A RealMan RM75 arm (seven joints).
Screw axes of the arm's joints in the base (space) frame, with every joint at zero. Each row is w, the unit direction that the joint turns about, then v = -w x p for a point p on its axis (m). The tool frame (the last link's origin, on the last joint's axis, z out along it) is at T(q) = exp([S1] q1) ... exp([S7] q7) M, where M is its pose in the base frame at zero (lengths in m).
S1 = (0, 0, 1, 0, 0, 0)
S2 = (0, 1, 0, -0.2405, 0, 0)
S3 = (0, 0, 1, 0, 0, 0)
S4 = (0, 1, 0, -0.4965, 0, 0)
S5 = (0, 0, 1, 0, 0, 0)
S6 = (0, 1, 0, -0.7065, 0, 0)
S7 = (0, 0, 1, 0, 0, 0)
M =
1 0 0 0
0 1 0 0
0 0 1 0.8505
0 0 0 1
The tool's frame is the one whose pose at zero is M.
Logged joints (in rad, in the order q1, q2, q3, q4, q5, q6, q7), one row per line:
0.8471, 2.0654, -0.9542, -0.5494, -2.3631, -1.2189, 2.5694
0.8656, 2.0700, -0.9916, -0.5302, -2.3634, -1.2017, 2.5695
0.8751, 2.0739, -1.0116, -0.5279, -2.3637, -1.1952, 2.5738
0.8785, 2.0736, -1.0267, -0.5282, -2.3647, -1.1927, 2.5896
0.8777, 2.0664, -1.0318, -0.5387, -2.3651, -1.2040, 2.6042
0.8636, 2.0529, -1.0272, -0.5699, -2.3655, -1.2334, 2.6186
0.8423, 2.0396, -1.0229, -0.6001, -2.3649, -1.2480, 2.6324
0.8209, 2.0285, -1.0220, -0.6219, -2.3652, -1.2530, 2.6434
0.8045, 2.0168, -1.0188, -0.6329, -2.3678, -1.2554, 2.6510
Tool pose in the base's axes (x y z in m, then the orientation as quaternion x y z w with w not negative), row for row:
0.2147, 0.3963, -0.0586, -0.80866, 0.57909, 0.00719, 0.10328
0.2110, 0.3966, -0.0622, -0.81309, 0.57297, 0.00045, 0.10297
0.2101, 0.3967, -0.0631, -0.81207, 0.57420, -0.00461, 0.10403
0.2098, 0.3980, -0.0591, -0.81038, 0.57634, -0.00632, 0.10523
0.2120, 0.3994, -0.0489, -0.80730, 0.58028, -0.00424, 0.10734
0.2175, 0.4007, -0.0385, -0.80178, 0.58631, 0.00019, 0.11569
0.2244, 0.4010, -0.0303, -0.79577, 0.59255, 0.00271, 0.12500
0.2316, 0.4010, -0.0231, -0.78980, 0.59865, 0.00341, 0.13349
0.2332, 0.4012, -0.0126, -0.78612, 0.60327, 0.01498, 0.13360
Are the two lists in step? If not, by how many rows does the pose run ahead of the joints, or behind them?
The pose runs 1 row ahead of the joints: the pose in row i belongs to the joints in row i + 1.
